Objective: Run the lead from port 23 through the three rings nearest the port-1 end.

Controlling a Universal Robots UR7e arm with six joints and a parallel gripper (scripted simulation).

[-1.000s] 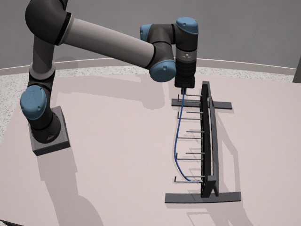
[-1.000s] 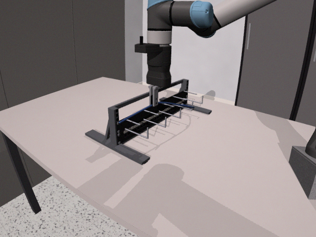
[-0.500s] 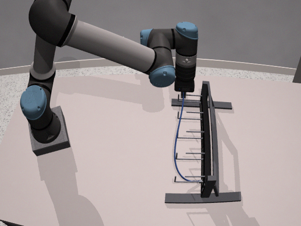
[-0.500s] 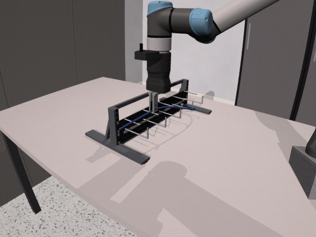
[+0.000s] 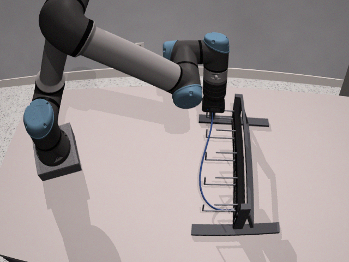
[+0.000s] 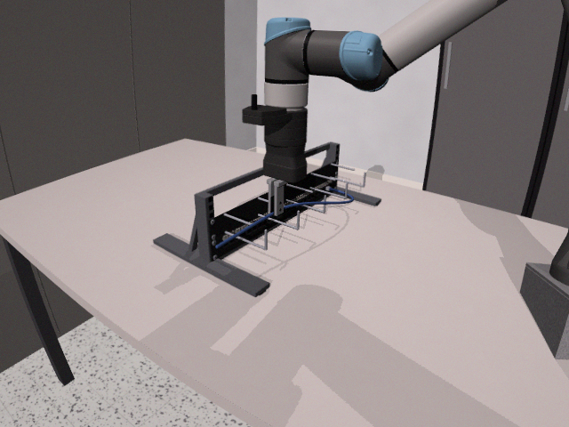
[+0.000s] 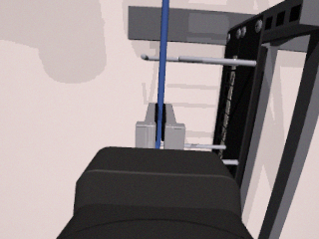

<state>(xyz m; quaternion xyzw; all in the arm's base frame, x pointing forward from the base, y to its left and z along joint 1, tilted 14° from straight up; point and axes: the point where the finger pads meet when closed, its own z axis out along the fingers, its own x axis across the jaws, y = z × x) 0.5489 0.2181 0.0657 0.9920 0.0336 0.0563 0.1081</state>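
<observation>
Now: hand 110 mm short of the rack, 140 mm to the left of it and 50 mm above it.
</observation>
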